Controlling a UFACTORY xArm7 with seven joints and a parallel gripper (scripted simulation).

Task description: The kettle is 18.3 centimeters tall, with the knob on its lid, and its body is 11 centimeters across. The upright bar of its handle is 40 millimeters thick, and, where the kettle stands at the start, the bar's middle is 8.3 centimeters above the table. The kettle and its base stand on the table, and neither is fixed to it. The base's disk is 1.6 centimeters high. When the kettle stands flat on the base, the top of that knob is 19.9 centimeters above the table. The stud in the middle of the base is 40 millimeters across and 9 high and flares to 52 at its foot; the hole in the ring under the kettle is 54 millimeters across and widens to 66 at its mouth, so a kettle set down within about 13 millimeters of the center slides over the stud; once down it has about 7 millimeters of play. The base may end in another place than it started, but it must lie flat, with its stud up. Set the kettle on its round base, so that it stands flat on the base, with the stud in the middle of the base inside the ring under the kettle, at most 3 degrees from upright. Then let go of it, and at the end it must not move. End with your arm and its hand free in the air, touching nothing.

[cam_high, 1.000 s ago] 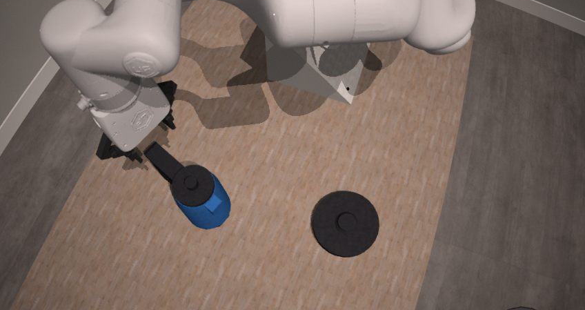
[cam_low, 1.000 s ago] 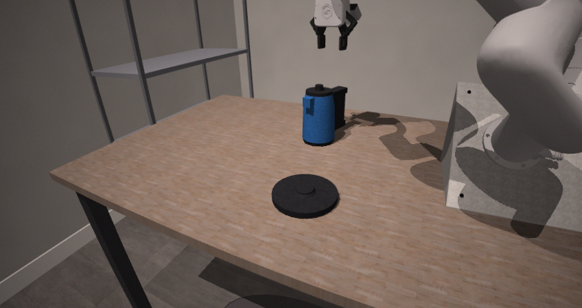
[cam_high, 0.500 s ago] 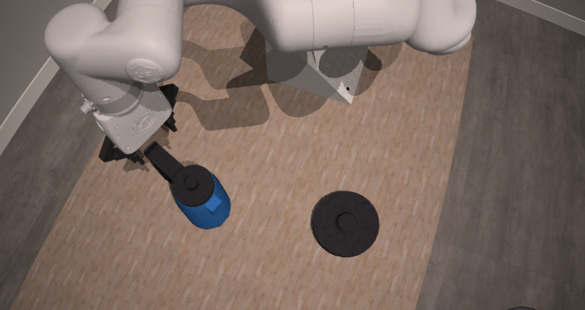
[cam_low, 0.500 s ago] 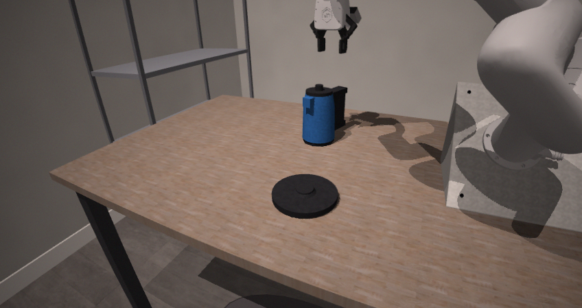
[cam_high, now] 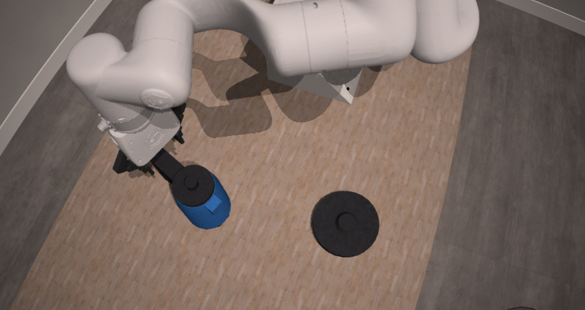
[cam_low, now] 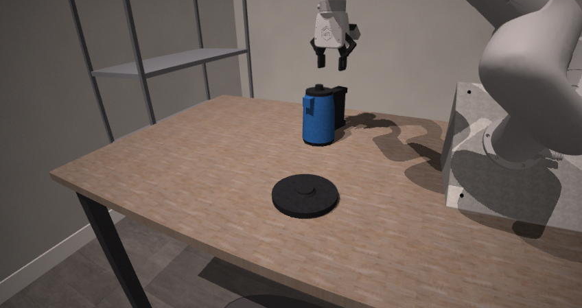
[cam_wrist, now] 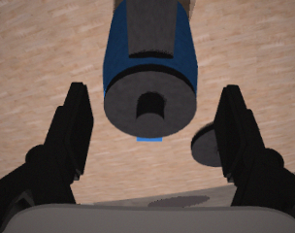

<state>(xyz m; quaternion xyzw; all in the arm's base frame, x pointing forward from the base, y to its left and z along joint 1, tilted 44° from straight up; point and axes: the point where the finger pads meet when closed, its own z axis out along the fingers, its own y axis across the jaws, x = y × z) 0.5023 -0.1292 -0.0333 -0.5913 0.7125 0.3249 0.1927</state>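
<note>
The blue kettle is 10 mm ahead of my hand, 20 mm to the left of it and 150 mm below it. From my hand the other things lie so: round black base: 90 mm behind, 360 mm to the left, 220 mm below.
</note>
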